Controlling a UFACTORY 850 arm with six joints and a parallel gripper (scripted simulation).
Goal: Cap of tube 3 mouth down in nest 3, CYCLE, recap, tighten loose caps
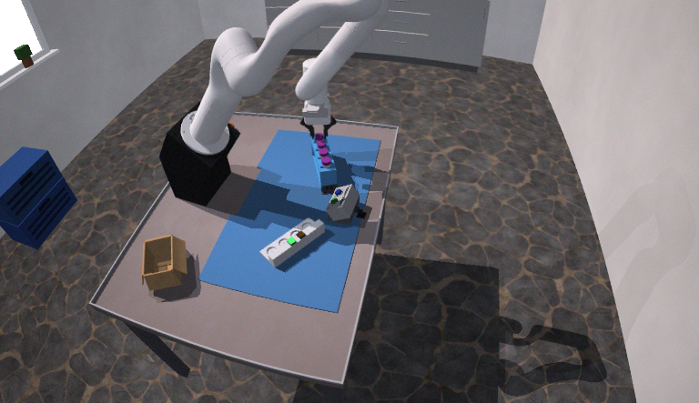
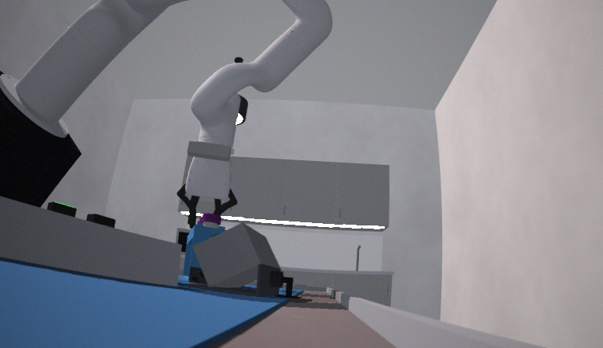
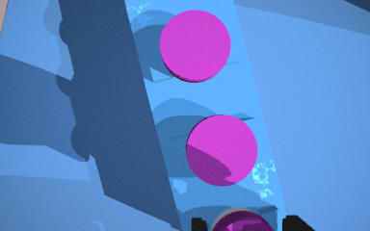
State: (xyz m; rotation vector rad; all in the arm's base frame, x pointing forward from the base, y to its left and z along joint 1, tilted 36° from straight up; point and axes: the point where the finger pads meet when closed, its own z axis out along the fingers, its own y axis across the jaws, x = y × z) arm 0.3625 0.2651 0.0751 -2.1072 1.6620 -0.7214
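Now: hand 50 mm short of the magenta cap, 90 mm to the left of it and 20 mm above it. The rest, counted from my hand: grey key housing 160 mm ahead, 260 mm to the right, 80 mm below; blue key 140 mm ahead, 240 mm to the right, 60 mm below; green key 140 mm ahead, 280 mm to the right, 60 mm below.
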